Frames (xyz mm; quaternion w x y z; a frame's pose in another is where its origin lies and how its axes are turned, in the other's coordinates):
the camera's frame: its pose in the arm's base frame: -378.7 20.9 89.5 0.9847 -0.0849 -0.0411 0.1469
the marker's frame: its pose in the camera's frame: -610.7 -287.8 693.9 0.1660 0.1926 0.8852 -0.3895
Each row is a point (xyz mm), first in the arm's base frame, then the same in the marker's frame.
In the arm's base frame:
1: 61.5 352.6 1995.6
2: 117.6 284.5 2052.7
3: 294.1 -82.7 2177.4
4: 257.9 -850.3 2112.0
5: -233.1 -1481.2 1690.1
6: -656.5 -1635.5 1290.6
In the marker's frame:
1: -1572.4 -75.5 -682.5
2: -1640.9 -139.3 -634.6
3: -1808.1 -397.6 -339.9
4: -1645.7 -846.8 265.6
5: -931.0 -1114.7 749.8
6: -345.6 -1075.7 885.7

